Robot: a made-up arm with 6 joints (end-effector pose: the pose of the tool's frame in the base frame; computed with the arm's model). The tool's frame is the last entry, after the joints. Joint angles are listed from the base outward.
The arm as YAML. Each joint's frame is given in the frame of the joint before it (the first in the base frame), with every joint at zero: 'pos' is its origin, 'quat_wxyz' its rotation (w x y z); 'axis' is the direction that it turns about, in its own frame. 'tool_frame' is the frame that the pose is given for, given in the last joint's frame.
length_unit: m
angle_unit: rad
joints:
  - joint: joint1
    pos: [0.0, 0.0, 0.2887]
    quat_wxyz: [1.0, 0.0, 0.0, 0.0]
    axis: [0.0, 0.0, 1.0]
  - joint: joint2
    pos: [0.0, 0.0, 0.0]
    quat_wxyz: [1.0, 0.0, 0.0, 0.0]
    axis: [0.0, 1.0, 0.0]
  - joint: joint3
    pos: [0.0, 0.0, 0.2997]
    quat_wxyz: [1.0, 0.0, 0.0, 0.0]
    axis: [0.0, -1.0, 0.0]
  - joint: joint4
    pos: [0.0, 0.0, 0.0]
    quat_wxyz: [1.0, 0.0, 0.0, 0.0]
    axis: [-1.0, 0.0, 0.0]
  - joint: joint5
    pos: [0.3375, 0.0, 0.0]
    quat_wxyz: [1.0, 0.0, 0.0, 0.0]
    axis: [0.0, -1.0, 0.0]
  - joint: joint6
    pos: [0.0, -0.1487, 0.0]
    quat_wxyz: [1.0, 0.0, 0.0, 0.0]
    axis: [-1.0, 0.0, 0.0]
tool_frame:
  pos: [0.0, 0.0, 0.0]
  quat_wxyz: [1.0, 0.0, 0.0, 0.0]
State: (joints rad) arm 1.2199 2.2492 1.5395 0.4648 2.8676 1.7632
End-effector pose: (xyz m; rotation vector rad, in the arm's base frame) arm 0.3080 0.4546 -0.0687 0.3455 -1.8189 -0.5543
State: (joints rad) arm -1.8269 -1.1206 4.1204 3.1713 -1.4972 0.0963
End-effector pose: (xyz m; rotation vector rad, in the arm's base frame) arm 0.1700 0.0624 0.1255 1.6598 -2.1353 0.2709
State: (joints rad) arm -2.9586 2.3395 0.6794 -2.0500 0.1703 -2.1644
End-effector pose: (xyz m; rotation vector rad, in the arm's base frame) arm -0.0405 -0.0772 -0.2440 0.8584 1.4045 -0.5048
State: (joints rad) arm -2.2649 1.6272 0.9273 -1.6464 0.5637 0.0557
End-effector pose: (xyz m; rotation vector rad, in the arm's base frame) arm -0.2868 -0.3622 -0.0590 -0.8766 1.4630 2.4061
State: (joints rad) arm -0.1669 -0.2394 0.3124 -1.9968 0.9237 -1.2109
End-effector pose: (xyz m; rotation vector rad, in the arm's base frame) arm 0.2935 0.0129 0.6415 -2.5283 1.3406 -0.2639
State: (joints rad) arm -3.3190 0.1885 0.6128 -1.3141 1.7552 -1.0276
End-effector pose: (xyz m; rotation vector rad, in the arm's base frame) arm -0.4096 0.1118 0.5910 -2.6441 -1.6416 -0.2626
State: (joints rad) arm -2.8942 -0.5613 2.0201 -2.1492 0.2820 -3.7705
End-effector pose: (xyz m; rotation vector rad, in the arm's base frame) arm 0.3876 0.0141 0.8272 2.5689 0.4592 1.1013
